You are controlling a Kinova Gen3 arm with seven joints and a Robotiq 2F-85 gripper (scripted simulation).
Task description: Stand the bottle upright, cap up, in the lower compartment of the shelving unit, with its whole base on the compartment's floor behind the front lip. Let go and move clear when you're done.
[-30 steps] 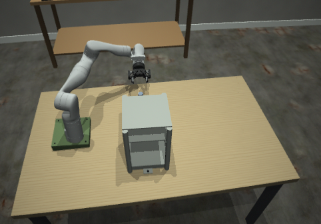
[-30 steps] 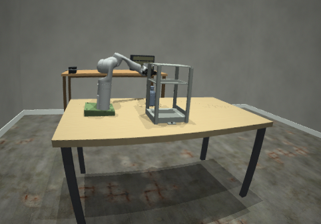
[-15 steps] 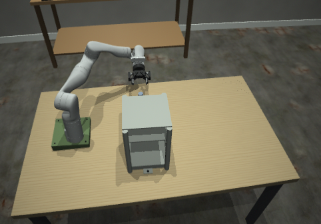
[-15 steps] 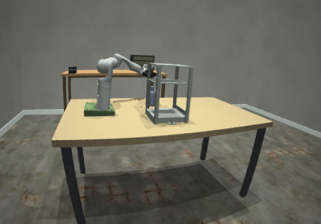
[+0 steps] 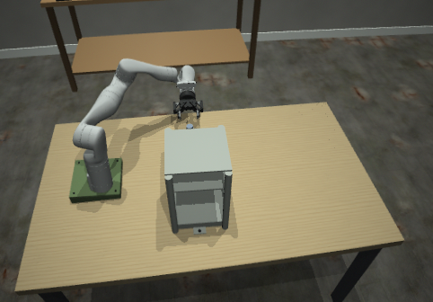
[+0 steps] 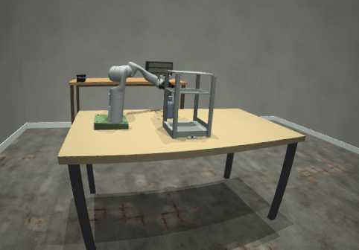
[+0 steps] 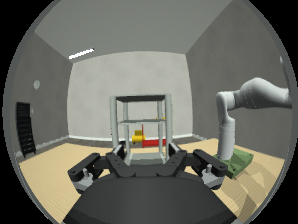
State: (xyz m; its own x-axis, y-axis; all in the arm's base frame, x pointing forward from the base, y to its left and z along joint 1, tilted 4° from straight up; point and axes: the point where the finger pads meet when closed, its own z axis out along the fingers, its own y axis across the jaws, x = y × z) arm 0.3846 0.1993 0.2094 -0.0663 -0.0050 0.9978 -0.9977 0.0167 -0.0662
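Now: the pale blue bottle 1 cm to the left of my hand and 12 cm below it. The rest, counted from my hand: grey shelving unit 1 cm ahead, 33 cm to the right, 5 cm below.
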